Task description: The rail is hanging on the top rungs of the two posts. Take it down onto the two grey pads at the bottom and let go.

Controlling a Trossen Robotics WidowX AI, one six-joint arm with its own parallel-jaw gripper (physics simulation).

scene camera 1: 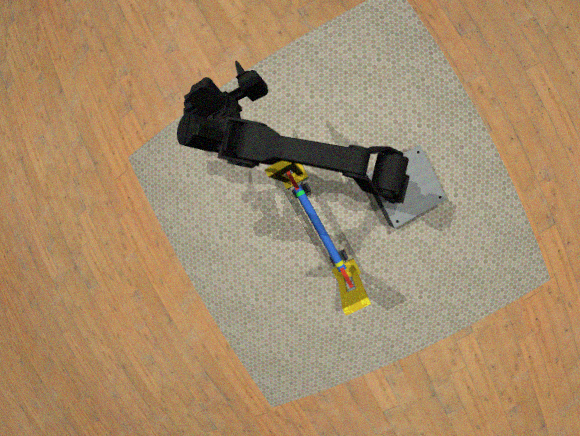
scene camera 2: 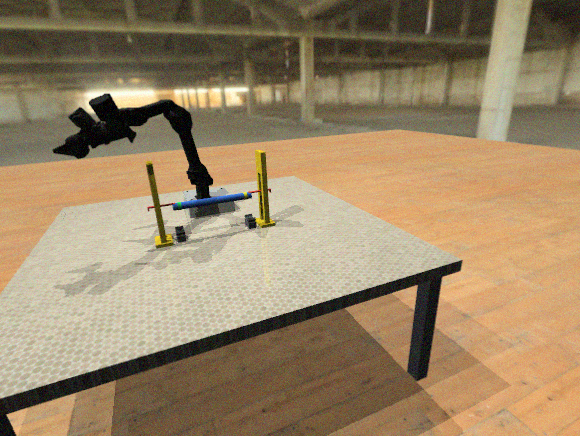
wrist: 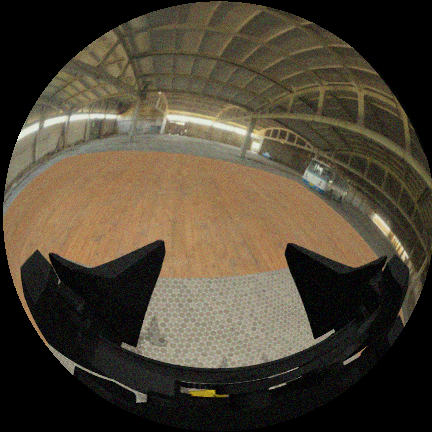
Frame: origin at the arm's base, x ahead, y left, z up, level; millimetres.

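Seen in the pictures: gripper, fingertip midpoint: (scene camera 1: 220,71) (scene camera 2: 59,146) (wrist: 227,249); arm's base, origin of the base link: (scene camera 2: 203,197).
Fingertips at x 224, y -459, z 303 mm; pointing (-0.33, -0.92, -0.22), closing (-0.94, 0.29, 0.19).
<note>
Offsets run from my fingertips to a thing's top centre. "spot": to the spot under its first point. Level surfaces: height alone.
The blue rail @[dy +441, dx +35, dz -232 mm] (scene camera 1: 320,227) (scene camera 2: 215,201) has a green band and a yellow band at its ends and thin red end rods. It spans the two yellow posts @[dy +641, dx +51, dz -78 mm] (scene camera 1: 354,297) @[spot: dy +242, dx +54, dz -157 mm] (scene camera 2: 154,187) (scene camera 2: 265,200), its rods at them, roughly halfway up, and is raised above the dark grey pads @[dy +304, dx +24, dz -334 mm] (scene camera 2: 180,234) @[dy +579, dx +46, dz -334 mm] (scene camera 2: 250,221). The pads are partly hidden under the rail in scene camera 1. My gripper (wrist: 227,249) is open and empty. In scene camera 2 it is high at the left, beyond the green-banded end and apart from the rail. The rail does not show in the wrist view.
The arm (scene camera 1: 320,155) (scene camera 2: 187,140) reaches from its grey base plate (scene camera 1: 425,185) over the green-end post, partly covering it in scene camera 1. The tiled table top @[dz -378 mm] (scene camera 1: 280,350) (scene camera 2: 250,280) (wrist: 225,310) has its edge beyond the fingers in the wrist view, with wooden floor (wrist: 200,215) past it.
</note>
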